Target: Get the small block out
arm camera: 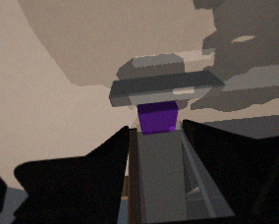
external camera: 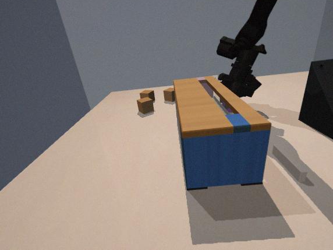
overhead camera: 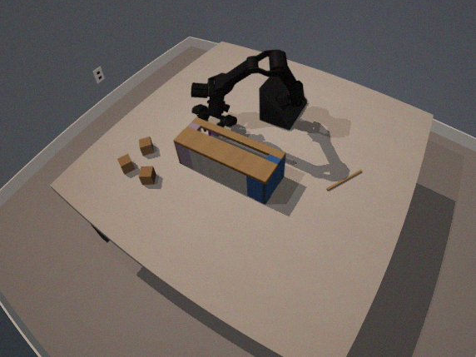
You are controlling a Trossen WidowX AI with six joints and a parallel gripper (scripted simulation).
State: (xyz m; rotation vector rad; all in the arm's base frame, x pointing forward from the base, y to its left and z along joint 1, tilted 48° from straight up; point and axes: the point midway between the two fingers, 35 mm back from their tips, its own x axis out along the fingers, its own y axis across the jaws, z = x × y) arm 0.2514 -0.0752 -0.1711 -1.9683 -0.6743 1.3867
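Right now the purple block is 2 cm behind my gripper tip and 1 cm below it. Round my gripper tip: thin wooden stick 9 cm behind, 56 cm to the left, 2 cm below; box 6 cm ahead, 16 cm to the left, 4 cm above.
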